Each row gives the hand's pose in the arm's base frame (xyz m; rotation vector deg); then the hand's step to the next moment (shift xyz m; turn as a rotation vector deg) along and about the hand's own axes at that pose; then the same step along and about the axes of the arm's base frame.
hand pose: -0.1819 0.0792 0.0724 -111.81 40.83 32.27
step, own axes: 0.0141 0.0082 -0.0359 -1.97 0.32 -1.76
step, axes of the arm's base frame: 0.0079 -0.0386 0.0017 -1.49 -1.21 1.85
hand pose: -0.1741 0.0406 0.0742 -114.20 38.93 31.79
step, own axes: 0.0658 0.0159 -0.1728 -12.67 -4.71 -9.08
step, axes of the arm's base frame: 0.0576 -0.1739 0.0300 -5.35 -2.96 15.09
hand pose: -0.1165 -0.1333 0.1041 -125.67 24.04 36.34
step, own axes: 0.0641 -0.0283 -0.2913 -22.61 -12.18 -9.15
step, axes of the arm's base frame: 0.1543 -0.2133 0.1430 -9.83 2.53 25.30
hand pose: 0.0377 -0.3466 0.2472 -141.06 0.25 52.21
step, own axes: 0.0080 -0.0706 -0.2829 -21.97 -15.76 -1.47
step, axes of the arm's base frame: 0.1904 -0.0686 0.2100 -13.38 9.32 21.62
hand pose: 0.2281 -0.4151 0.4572 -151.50 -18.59 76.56
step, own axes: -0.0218 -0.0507 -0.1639 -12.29 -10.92 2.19
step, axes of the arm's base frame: 0.1137 0.0356 0.1253 -10.17 7.38 10.83
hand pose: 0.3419 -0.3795 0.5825 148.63 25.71 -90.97
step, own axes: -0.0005 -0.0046 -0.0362 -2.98 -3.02 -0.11
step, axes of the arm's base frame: 0.0297 0.0118 0.0177 -2.02 2.28 2.96
